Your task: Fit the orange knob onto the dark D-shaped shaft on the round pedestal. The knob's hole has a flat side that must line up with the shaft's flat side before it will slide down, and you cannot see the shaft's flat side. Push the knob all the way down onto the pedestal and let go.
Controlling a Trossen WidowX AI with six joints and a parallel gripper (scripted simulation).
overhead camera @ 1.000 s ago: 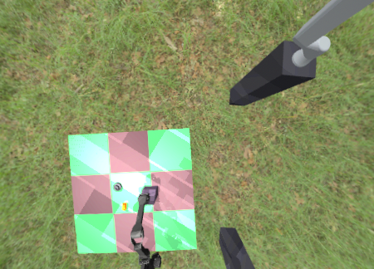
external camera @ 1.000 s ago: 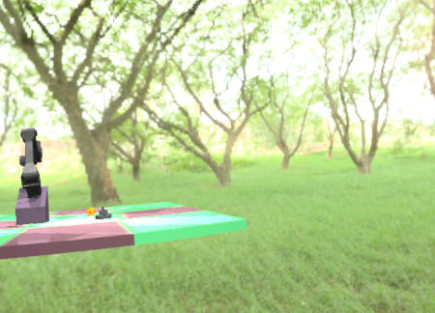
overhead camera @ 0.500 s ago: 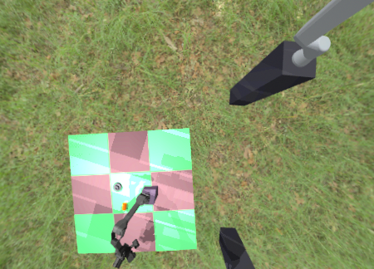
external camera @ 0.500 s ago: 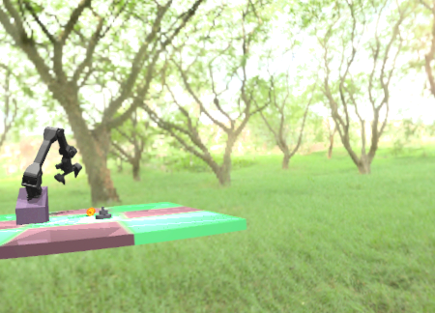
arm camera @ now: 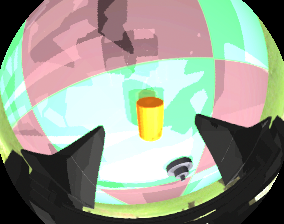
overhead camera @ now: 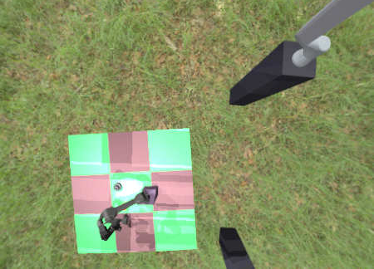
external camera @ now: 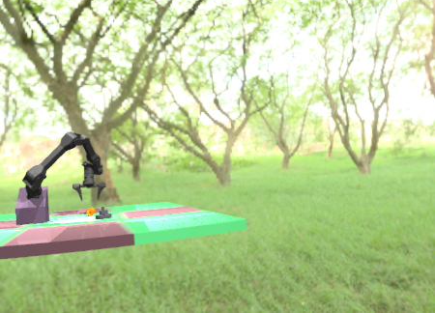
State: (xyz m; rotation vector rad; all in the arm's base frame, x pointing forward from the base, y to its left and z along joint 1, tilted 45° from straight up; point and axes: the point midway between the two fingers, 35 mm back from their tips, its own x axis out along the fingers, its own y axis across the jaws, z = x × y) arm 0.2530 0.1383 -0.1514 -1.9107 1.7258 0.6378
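My gripper tip is now 6 cm above the orange knob, 4 cm to the left of it and 1 cm short of it. From my gripper tip the other things lie so: dark pedestal: 23 cm to the right, 10 cm ahead, 5 cm below.
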